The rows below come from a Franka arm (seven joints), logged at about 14 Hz.
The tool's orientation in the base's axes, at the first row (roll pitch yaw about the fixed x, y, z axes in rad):
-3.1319, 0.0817, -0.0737
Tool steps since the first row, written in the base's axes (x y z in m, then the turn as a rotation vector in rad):
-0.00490, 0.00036, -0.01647, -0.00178, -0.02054, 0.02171
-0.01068, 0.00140, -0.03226, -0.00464, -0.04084, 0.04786
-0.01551, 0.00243, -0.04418, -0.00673, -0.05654, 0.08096
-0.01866, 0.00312, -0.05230, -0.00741, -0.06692, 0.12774
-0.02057, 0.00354, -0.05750, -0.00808, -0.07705, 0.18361
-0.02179, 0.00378, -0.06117, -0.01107, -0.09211, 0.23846
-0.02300, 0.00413, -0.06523, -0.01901, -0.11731, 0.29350
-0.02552, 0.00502, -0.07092, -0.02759, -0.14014, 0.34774
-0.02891, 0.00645, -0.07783, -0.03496, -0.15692, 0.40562
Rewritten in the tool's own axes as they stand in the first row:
-0.00355, 0.00016, 0.01682, -0.00203, 0.02040, -0.02181
-0.00809, -0.00029, 0.03303, -0.00552, 0.04061, -0.04796
-0.01199, -0.00084, 0.04532, -0.00915, 0.05610, -0.08103
-0.01451, -0.00122, 0.05368, -0.01288, 0.06605, -0.12776
-0.01601, -0.00144, 0.05902, -0.01736, 0.07566, -0.18354
-0.01694, -0.00156, 0.06278, -0.02370, 0.09037, -0.23820
-0.01784, -0.00178, 0.06693, -0.03424, 0.11556, -0.29281
-0.01995, -0.00242, 0.07282, -0.04552, 0.13844, -0.34653
-0.02286, -0.00353, 0.08000, -0.05634, 0.15516, -0.40389

